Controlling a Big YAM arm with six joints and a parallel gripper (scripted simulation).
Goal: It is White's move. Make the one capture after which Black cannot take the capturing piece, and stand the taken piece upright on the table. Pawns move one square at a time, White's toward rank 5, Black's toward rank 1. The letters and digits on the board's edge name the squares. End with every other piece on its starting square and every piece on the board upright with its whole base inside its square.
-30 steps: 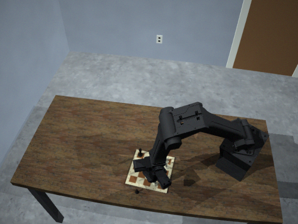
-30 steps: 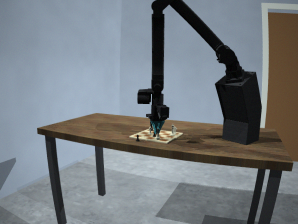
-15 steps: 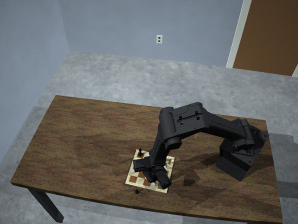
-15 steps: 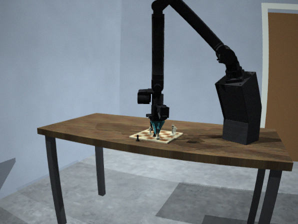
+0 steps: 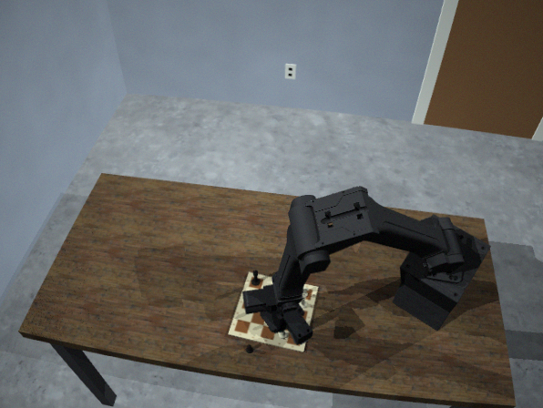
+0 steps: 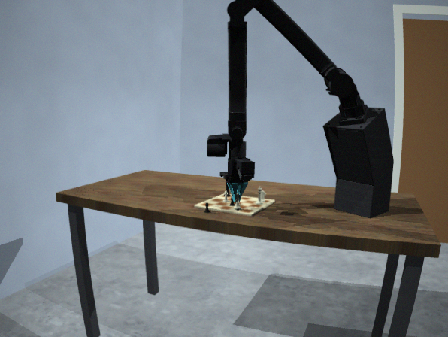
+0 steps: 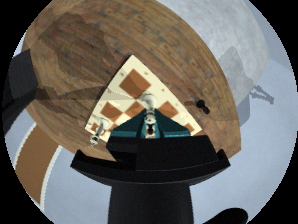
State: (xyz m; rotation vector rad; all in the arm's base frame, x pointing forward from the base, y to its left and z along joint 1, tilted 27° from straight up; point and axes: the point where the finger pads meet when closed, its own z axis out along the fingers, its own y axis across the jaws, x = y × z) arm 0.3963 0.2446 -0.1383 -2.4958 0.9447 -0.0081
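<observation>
Right now the chessboard is 4 cm ahead of my hand, 7 cm to the right of it and 3 cm below it. The rest, counted from my hand: tall black piece (13 cm ahead, 14 cm to the right); then tall white piece (3 cm behind, 11 cm to the right).
</observation>
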